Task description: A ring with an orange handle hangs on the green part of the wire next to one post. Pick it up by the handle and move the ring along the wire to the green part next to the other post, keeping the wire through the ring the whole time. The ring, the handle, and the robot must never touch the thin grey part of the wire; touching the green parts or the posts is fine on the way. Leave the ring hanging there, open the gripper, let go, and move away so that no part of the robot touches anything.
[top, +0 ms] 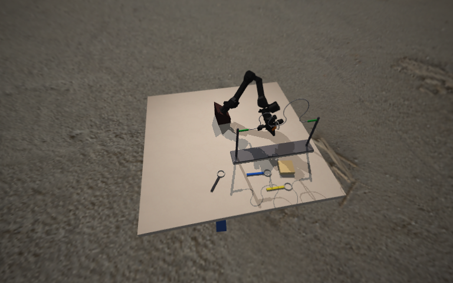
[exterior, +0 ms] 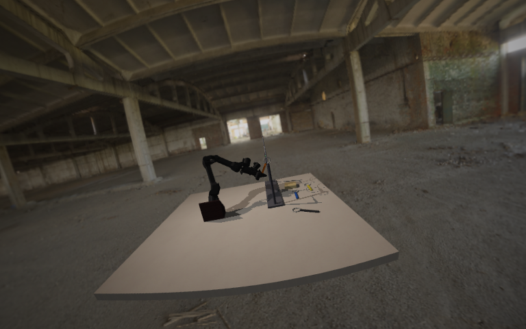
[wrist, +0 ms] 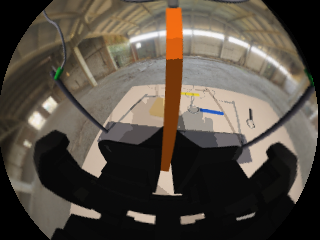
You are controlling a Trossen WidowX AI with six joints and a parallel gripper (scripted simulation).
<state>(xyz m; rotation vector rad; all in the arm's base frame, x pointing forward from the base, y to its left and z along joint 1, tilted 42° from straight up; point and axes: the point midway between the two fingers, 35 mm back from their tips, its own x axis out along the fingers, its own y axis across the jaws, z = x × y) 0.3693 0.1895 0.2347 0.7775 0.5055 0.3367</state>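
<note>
Right now the orange-handled ring is 90 mm above my gripper tip and 10 mm to the right of it. From my gripper tip the other things lie so: tan block: 190 mm ahead, 130 mm below, 40 mm to the left; blue-handled ring: 200 mm ahead, 140 mm to the right, 140 mm below; yellow-handled ring: 330 mm ahead, 140 mm below, 40 mm to the right.
</note>
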